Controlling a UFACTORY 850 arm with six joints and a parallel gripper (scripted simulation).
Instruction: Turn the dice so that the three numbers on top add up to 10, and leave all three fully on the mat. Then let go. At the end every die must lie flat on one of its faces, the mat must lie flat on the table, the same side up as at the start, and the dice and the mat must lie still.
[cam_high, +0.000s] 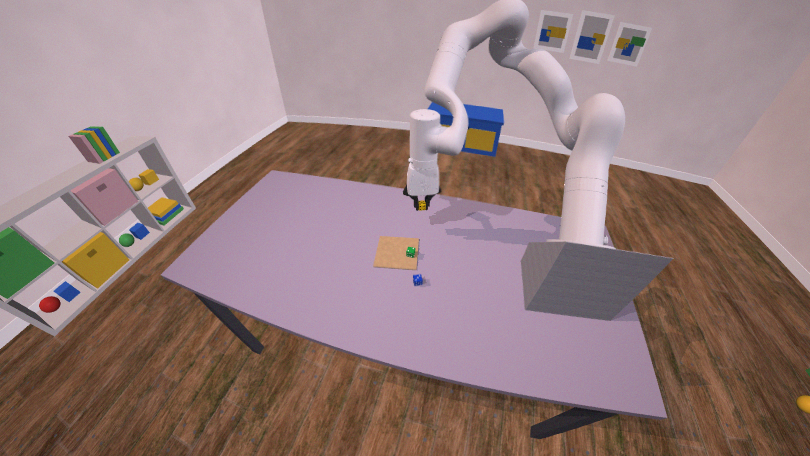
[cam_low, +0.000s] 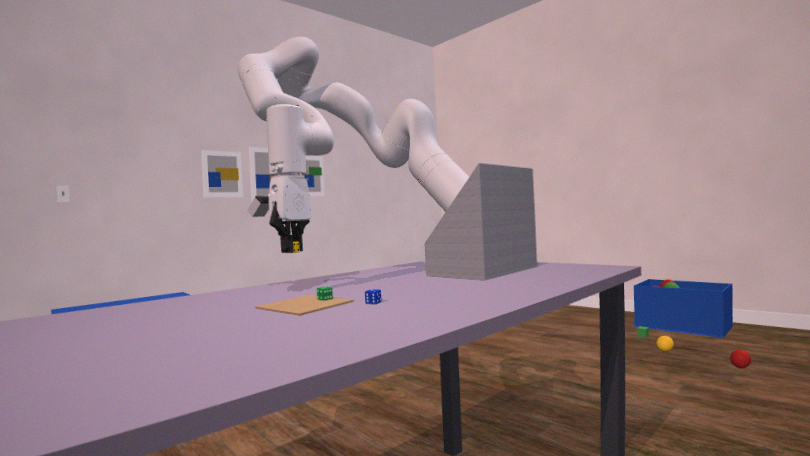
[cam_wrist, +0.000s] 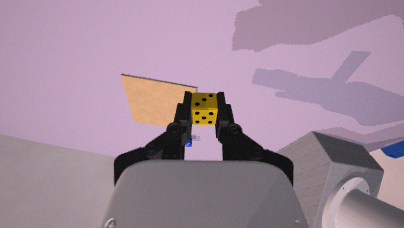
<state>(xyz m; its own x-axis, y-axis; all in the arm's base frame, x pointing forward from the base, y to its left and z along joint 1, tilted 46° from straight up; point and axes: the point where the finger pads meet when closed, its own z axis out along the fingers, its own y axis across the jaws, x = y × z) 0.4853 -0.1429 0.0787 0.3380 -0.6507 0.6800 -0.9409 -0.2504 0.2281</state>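
The tan mat lies 130 mm to the left of my hand, 120 mm below it and 50 mm ahead of it. The rest, counted from my hand: blue die (240 mm to the left, 110 mm below, 40 mm behind); green die (130 mm to the left, 100 mm below, 10 mm ahead); yellow die (10 mm below).
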